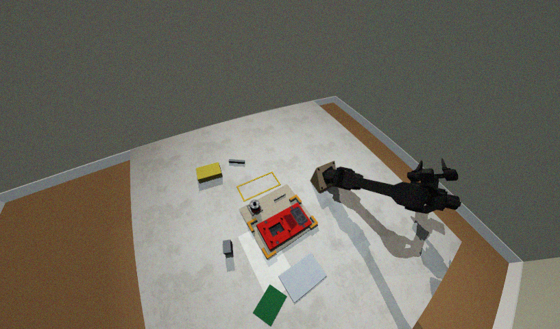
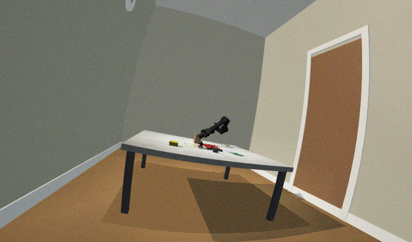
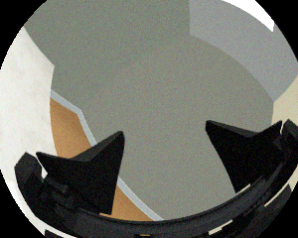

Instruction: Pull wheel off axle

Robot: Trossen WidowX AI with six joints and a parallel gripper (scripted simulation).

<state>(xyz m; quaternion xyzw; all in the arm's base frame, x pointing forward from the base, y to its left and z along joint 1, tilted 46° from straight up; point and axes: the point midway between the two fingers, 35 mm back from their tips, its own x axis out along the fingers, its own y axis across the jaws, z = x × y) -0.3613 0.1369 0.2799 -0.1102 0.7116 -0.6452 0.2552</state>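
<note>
My gripper tip is now 73 cm short of the pale plate, 23 cm above it and 4 cm to the left of it. The rest, counted from my gripper tip: grey block: 89 cm ahead, 28 cm to the right, 22 cm below; then grey wheel: 73 cm ahead, 36 cm to the right, 20 cm below; then green sheet: 87 cm ahead, 24 cm below, 4 cm to the right.
</note>
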